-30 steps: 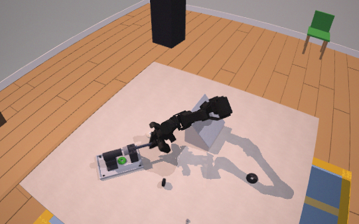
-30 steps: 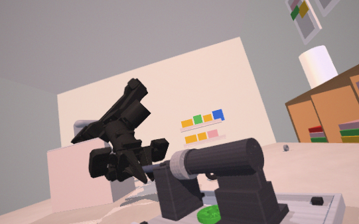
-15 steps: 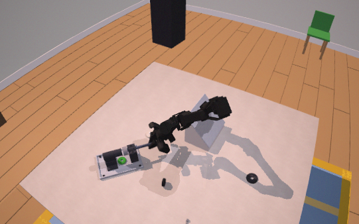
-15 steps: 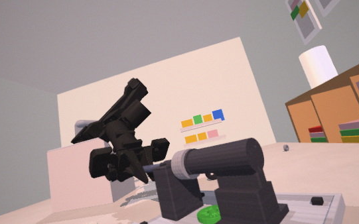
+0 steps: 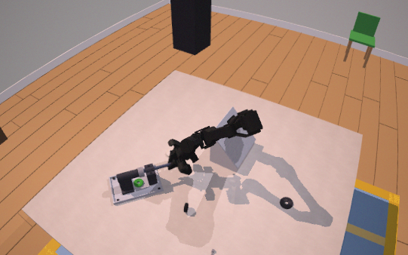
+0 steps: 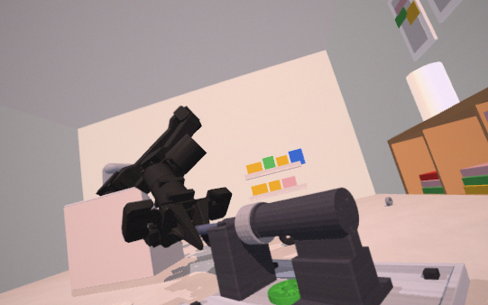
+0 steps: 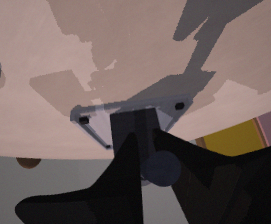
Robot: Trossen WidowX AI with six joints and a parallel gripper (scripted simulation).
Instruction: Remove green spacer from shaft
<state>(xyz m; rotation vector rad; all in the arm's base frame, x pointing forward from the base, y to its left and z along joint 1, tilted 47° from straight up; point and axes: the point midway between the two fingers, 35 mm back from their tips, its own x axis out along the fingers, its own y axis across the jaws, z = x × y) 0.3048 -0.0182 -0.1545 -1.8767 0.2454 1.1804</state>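
The green spacer lies 12 cm ahead of my gripper tip, 8 cm to the right of it and 4 cm below it. Round my gripper tip: dark ring: 17 cm to the left, 10 cm ahead, 3 cm below; then shaft: 4 cm ahead, 2 cm to the right, 2 cm above.
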